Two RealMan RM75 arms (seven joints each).
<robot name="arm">
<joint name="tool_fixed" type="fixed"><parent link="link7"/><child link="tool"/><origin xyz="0 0 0" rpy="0 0 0"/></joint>
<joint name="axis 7" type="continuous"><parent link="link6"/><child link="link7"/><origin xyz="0 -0.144 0" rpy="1.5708 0 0"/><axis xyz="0 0 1"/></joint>
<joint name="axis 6" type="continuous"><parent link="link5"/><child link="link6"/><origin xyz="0 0 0" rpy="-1.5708 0 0"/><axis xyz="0 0 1"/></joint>
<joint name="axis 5" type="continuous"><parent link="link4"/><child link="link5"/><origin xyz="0 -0.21 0" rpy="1.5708 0 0"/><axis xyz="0 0 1"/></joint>
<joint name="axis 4" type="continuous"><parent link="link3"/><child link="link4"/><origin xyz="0 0 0" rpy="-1.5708 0 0"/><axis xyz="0 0 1"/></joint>
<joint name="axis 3" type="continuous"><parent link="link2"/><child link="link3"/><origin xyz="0 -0.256 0" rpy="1.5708 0 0"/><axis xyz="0 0 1"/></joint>
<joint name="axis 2" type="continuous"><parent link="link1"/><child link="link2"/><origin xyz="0 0 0" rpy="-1.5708 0 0"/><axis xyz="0 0 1"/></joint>
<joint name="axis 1" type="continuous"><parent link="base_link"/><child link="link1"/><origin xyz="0 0 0.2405" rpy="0 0 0"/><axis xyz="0 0 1"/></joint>
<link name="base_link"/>
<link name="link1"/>
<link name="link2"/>
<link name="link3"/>
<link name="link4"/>
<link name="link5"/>
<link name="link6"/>
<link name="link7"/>
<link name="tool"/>
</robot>
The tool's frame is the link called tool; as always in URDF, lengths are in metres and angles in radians. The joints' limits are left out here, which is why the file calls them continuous.
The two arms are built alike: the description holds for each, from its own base.
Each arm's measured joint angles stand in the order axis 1, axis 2, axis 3, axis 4, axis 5, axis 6, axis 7.
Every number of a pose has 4 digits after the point.
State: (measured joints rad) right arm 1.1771 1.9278 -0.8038 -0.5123 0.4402 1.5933 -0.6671; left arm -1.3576 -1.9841 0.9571 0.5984 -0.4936 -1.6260 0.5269
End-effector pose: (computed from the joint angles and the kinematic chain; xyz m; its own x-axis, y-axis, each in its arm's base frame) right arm 0.1415 0.4287 0.0164 0.5595 -0.8070 0.1888 -0.7744 -0.5902 -0.2278; left arm -0.0458 0.4325 -0.0042 0.6638 0.7054 -0.2485 0.6576 -0.7088 -0.2553
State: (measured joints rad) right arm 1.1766 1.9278 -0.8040 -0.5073 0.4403 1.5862 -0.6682; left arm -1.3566 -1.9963 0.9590 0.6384 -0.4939 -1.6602 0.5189
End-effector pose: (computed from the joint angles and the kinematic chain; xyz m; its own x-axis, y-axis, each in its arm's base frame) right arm 0.1424 0.4290 0.0157 0.5589 -0.8079 0.1867 -0.7748 -0.5891 -0.2295; left arm -0.0397 0.4281 -0.0039 0.6712 0.6946 -0.2589 0.6501 -0.7194 -0.2445
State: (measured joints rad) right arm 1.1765 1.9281 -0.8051 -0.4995 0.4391 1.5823 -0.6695; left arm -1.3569 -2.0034 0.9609 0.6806 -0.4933 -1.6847 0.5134
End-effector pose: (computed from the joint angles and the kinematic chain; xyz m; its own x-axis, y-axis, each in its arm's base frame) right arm 0.1437 0.4283 0.0143 0.5565 -0.8088 0.1903 -0.7759 -0.5878 -0.2292; left arm -0.0328 0.4262 -0.0011 0.6846 0.6816 -0.2585 0.6366 -0.7317 -0.2436
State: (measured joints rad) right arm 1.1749 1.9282 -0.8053 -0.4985 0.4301 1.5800 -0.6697; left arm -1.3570 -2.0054 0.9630 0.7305 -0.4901 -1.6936 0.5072
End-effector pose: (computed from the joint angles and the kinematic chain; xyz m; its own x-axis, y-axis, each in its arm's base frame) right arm 0.1458 0.4282 0.0145 0.5536 -0.8097 0.1947 -0.7745 -0.5865 -0.2368; left arm -0.0247 0.4280 0.0047 0.7052 0.6674 -0.2394 0.6159 -0.7439 -0.2595
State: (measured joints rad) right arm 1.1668 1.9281 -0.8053 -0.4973 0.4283 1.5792 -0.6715; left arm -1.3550 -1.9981 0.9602 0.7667 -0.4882 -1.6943 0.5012
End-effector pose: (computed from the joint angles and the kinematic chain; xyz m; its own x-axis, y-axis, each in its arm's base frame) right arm 0.1496 0.4270 0.0145 0.5476 -0.8134 0.1963 -0.7782 -0.5813 -0.2378; left arm -0.0197 0.4318 0.0129 0.7186 0.6621 -0.2127 0.6045 -0.7459 -0.2796
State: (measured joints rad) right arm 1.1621 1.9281 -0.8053 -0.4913 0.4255 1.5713 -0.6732; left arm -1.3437 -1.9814 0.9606 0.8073 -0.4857 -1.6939 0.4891
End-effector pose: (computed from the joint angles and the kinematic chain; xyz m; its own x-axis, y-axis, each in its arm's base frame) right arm 0.1529 0.4266 0.0137 0.5432 -0.8164 0.1959 -0.7802 -0.5771 -0.2414; left arm -0.0185 0.4374 0.0257 0.7245 0.6657 -0.1791 0.5995 -0.7367 -0.3129
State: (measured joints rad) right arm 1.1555 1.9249 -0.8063 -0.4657 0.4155 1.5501 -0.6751; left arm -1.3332 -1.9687 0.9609 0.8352 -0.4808 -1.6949 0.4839
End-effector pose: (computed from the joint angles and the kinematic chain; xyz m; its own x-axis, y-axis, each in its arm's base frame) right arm 0.1610 0.4254 0.0116 0.5285 -0.8249 0.2005 -0.7857 -0.5648 -0.2525; left arm -0.0194 0.4411 0.0353 0.7273 0.6677 -0.1588 0.5953 -0.7289 -0.3382
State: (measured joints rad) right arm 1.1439 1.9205 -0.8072 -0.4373 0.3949 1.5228 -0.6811; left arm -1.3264 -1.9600 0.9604 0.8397 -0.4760 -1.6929 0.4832
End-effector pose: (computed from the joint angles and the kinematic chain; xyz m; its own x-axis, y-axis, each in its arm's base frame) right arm 0.1733 0.4238 0.0102 0.5111 -0.8337 0.2091 -0.7880 -0.5516 -0.2736; left arm -0.0225 0.4433 0.0401 0.7239 0.6730 -0.1517 0.5967 -0.7211 -0.3520
